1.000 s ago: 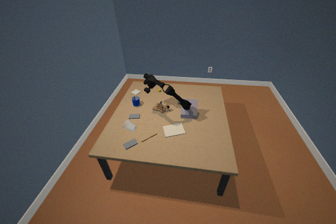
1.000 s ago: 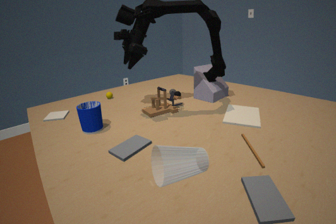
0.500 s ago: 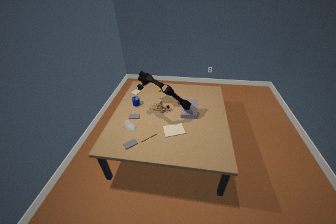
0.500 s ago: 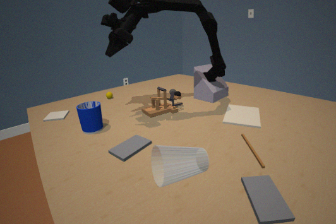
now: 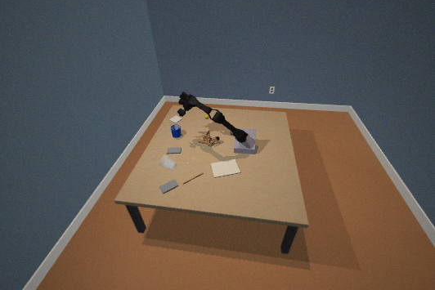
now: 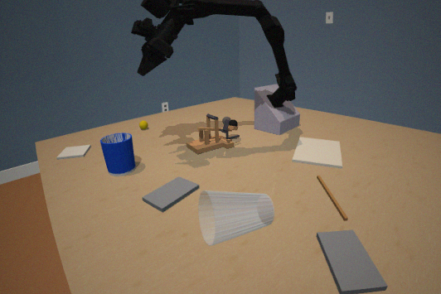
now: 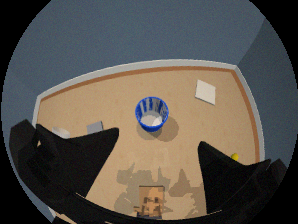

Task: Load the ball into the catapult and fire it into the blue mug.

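My gripper tip is now 32 cm past the black ball, 21 cm above it and 3 cm to the right of it. From my gripper tip the other things lie so: blue mug (24 cm below, 9 cm ahead); wooden catapult (25 cm behind, 22 cm below, 5 cm to the left); white tile (26 cm to the right, 26 cm below, 20 cm ahead).
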